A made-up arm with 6 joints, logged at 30 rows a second.
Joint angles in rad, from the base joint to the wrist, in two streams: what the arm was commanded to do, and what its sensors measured. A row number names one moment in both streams.
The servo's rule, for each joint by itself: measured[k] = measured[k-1] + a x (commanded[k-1-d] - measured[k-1]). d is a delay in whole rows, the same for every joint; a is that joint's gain. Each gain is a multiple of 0.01, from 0.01 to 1. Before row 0 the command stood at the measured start. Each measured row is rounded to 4 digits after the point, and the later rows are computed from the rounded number. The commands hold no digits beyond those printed.
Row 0, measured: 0.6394 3.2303 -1.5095 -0.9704 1.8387 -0.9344
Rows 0 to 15, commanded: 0.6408 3.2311 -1.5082 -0.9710 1.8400 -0.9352; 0.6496 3.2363 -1.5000 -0.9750 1.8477 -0.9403; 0.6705 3.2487 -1.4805 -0.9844 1.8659 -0.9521; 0.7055 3.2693 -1.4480 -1.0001 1.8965 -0.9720; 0.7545 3.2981 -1.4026 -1.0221 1.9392 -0.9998; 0.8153 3.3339 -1.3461 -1.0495 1.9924 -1.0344; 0.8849 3.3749 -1.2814 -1.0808 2.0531 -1.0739; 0.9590 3.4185 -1.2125 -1.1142 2.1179 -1.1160; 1.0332 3.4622 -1.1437 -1.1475 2.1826 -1.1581; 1.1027 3.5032 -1.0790 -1.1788 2.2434 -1.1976; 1.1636 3.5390 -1.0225 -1.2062 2.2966 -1.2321; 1.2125 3.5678 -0.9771 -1.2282 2.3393 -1.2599; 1.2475 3.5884 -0.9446 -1.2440 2.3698 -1.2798; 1.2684 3.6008 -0.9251 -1.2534 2.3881 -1.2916; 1.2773 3.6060 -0.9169 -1.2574 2.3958 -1.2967; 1.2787 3.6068 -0.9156 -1.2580 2.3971 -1.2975
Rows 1 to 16, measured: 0.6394 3.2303 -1.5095 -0.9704 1.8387 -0.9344; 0.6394 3.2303 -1.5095 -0.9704 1.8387 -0.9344; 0.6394 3.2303 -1.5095 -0.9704 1.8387 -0.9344; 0.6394 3.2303 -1.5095 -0.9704 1.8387 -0.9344; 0.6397 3.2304 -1.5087 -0.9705 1.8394 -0.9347; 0.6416 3.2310 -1.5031 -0.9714 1.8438 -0.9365; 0.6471 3.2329 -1.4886 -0.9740 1.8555 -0.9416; 0.6582 3.2369 -1.4626 -0.9792 1.8772 -0.9516; 0.6765 3.2436 -1.4242 -0.9878 1.9101 -0.9675; 0.7029 3.2535 -1.3742 -1.0001 1.9537 -0.9896; 0.7375 3.2669 -1.3148 -1.0162 2.0064 -1.0174; 0.7796 3.2836 -1.2493 -1.0358 2.0655 -1.0499; 0.8278 3.3032 -1.1817 -1.0581 2.1276 -1.0856; 0.8800 3.3252 -1.1160 -1.0822 2.1890 -1.1226; 0.9339 3.3487 -1.0562 -1.1070 2.2460 -1.1587; 0.9868 3.3728 -1.0056 -1.1312 2.2954 -1.1921
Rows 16 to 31, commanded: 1.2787 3.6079 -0.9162 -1.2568 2.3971 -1.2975; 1.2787 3.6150 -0.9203 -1.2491 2.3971 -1.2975; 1.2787 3.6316 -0.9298 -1.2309 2.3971 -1.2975; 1.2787 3.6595 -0.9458 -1.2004 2.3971 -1.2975; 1.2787 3.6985 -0.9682 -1.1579 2.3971 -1.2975; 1.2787 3.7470 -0.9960 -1.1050 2.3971 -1.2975; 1.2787 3.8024 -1.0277 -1.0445 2.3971 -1.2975; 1.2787 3.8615 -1.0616 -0.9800 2.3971 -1.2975; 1.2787 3.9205 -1.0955 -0.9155 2.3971 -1.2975; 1.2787 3.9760 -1.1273 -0.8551 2.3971 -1.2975; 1.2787 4.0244 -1.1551 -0.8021 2.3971 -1.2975; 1.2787 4.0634 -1.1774 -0.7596 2.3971 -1.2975; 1.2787 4.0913 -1.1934 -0.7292 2.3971 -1.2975; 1.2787 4.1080 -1.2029 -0.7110 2.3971 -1.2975; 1.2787 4.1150 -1.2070 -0.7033 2.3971 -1.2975; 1.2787 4.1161 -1.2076 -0.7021 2.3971 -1.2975
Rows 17 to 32, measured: 1.0363 3.3965 -0.9666 -1.1538 2.3348 -1.2210; 1.0804 3.4190 -0.9400 -1.1737 2.3630 -1.2443; 1.1178 3.4396 -0.9252 -1.1904 2.3804 -1.2616; 1.1484 3.4580 -0.9191 -1.2039 2.3893 -1.2734; 1.1732 3.4745 -0.9172 -1.2145 2.3934 -1.2814; 1.1932 3.4900 -0.9192 -1.2214 2.3954 -1.2867; 1.2094 3.5056 -0.9260 -1.2233 2.3963 -1.2903; 1.2226 3.5225 -0.9387 -1.2187 2.3967 -1.2927; 1.2333 3.5419 -0.9576 -1.2065 2.3969 -1.2943; 1.2419 3.5645 -0.9822 -1.1862 2.3970 -1.2954; 1.2489 3.5907 -1.0113 -1.1579 2.3971 -1.2961; 1.2546 3.6205 -1.0435 -1.1223 2.3971 -1.2966; 1.2592 3.6535 -1.0768 -1.0809 2.3971 -1.2969; 1.2629 3.6890 -1.1091 -1.0357 2.3971 -1.2971; 1.2659 3.7259 -1.1385 -0.9890 2.3971 -1.2972; 1.2683 3.7630 -1.1634 -0.9431 2.3971 -1.2973
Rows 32 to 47, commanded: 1.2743 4.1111 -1.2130 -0.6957 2.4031 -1.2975; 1.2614 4.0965 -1.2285 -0.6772 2.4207 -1.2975; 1.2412 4.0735 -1.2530 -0.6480 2.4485 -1.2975; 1.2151 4.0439 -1.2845 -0.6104 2.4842 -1.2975; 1.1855 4.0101 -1.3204 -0.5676 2.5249 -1.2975; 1.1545 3.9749 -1.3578 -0.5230 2.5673 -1.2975; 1.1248 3.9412 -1.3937 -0.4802 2.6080 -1.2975; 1.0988 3.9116 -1.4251 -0.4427 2.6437 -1.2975; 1.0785 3.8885 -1.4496 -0.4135 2.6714 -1.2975; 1.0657 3.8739 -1.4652 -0.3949 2.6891 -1.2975; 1.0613 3.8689 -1.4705 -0.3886 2.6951 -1.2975; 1.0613 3.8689 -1.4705 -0.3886 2.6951 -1.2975; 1.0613 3.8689 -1.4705 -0.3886 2.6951 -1.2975; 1.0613 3.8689 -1.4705 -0.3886 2.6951 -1.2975; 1.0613 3.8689 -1.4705 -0.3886 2.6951 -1.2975; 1.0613 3.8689 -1.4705 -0.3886 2.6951 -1.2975
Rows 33 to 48, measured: 1.2703 3.7991 -1.1826 -0.9003 2.3971 -1.2974; 1.2719 3.8331 -1.1956 -0.8624 2.3971 -1.2974; 1.2732 3.8641 -1.2029 -0.8306 2.3971 -1.2974; 1.2742 3.8918 -1.2059 -0.8049 2.3971 -1.2974; 1.2742 3.9159 -1.2104 -0.7831 2.4003 -1.2974; 1.2718 3.9358 -1.2220 -0.7619 2.4111 -1.2974; 1.2660 3.9509 -1.2418 -0.7391 2.4309 -1.2974; 1.2563 3.9611 -1.2691 -0.7134 2.4591 -1.2974; 1.2428 3.9665 -1.3019 -0.6842 2.4940 -1.2974; 1.2260 3.9674 -1.3377 -0.6520 2.5328 -1.2974; 1.2068 3.9645 -1.3735 -0.6176 2.5727 -1.2974; 1.1863 3.9587 -1.4065 -0.5826 2.6103 -1.2974; 1.1658 3.9510 -1.4341 -0.5488 2.6427 -1.2974; 1.1468 3.9425 -1.4540 -0.5180 2.6673 -1.2974; 1.1306 3.9344 -1.4646 -0.4921 2.6820 -1.2974; 1.1174 3.9272 -1.4684 -0.4714 2.6889 -1.2974
